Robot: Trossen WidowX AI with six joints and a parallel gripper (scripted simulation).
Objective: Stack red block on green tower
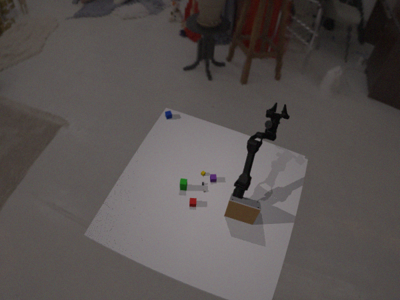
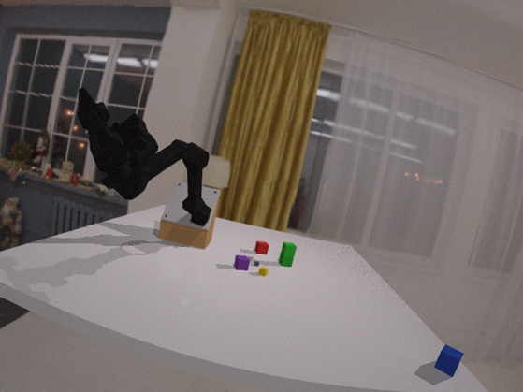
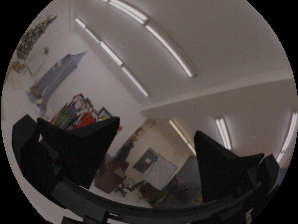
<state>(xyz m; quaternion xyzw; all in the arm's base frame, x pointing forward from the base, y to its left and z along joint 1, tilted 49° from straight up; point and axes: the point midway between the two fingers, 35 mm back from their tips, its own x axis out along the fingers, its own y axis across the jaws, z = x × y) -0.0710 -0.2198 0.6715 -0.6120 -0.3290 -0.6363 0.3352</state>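
The red block is 30 cm ahead of my gripper tip, 80 cm to the left of it and 41 cm below it. From my gripper tip the other things lie so: purple block 26 cm ahead, 56 cm to the left, 41 cm below; tiny grey cube 31 cm ahead, 62 cm to the left, 42 cm below; small yellow block 34 cm ahead, 55 cm to the left, 42 cm below.
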